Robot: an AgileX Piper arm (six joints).
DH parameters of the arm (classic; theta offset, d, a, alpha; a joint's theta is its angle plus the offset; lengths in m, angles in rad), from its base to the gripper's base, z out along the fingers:
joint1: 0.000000 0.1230 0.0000 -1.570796
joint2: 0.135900 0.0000 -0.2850 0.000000
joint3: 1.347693 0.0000 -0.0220 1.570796
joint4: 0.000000 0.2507 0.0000 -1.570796
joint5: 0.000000 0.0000 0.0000 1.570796
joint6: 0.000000 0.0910 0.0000 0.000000
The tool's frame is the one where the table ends.
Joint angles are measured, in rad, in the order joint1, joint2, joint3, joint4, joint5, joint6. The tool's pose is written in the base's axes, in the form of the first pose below.
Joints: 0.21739, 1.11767, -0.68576, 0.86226, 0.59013, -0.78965
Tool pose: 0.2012, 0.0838, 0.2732, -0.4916, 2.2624, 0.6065
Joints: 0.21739, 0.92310, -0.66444, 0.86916, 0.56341, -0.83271
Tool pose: 0.1694, 0.0754, 0.3063, -0.5251, 2.0573, 0.5474
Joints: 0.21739, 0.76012, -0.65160, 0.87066, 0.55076, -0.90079
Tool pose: 0.1386, 0.0679, 0.3299, -0.5830, 1.8752, 0.4752
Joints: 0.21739, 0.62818, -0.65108, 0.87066, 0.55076, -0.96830
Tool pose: 0.1107, 0.0618, 0.3476, -0.6380, 1.7190, 0.4058
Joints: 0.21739, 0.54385, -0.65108, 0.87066, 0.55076, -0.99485
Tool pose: 0.0918, 0.0576, 0.3570, -0.6543, 1.6254, 0.3703
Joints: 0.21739, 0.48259, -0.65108, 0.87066, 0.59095, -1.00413
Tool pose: 0.0758, 0.0564, 0.3604, -0.6888, 1.5789, 0.3722
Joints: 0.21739, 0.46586, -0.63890, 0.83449, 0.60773, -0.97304
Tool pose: 0.0726, 0.0555, 0.3556, -0.6970, 1.5995, 0.3666
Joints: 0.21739, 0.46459, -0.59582, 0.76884, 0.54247, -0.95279
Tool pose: 0.0791, 0.0509, 0.3438, -0.6702, 1.6245, 0.2912
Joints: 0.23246, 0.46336, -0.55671, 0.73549, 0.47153, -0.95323
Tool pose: 0.0837, 0.0483, 0.3348, -0.6537, 1.6223, 0.2401
